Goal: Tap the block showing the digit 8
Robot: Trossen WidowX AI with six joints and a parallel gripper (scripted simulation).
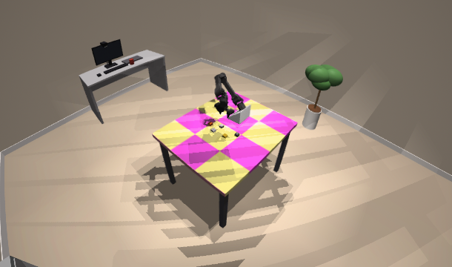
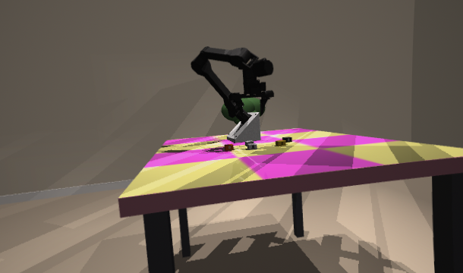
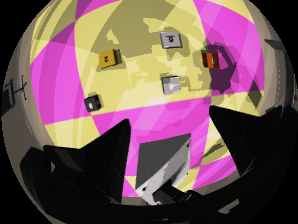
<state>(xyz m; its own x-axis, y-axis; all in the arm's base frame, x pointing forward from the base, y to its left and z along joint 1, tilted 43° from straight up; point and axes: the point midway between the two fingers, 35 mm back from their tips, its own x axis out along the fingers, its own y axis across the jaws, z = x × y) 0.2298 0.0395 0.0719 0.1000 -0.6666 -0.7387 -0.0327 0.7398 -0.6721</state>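
Now: gripper tip 1 cm past the black block, 15 cm to the right of it and 12 cm above it. From my gripper tip the other things lie so: red-orange block 6 cm ahead, 12 cm to the right, 12 cm below; grey block 2 cm to the right, 12 cm below; orange-yellow block 8 cm ahead, 9 cm to the left, 12 cm below.
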